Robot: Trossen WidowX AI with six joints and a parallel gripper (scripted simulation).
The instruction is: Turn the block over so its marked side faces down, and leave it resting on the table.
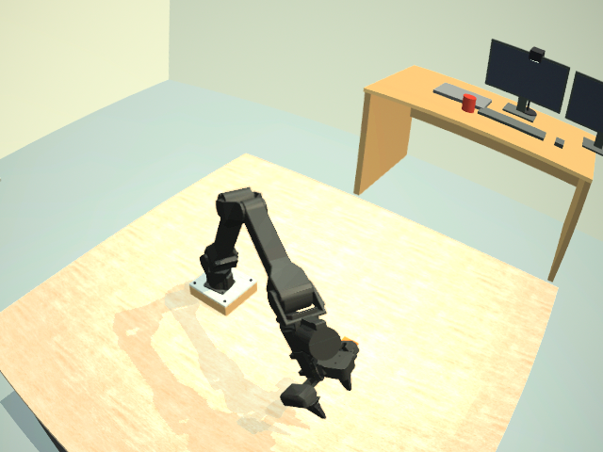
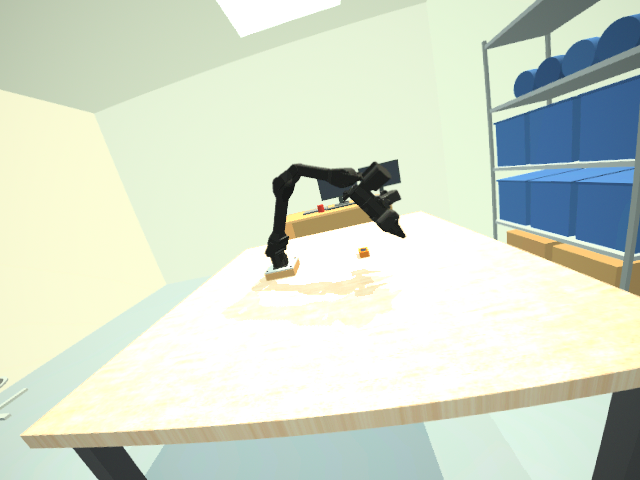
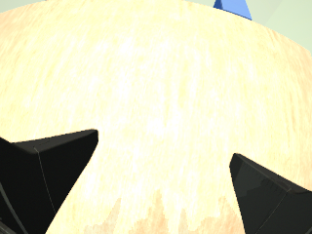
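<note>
Right now the orange block is 80 mm behind my gripper tip, 240 mm to the left of it and 110 mm below it.
</note>
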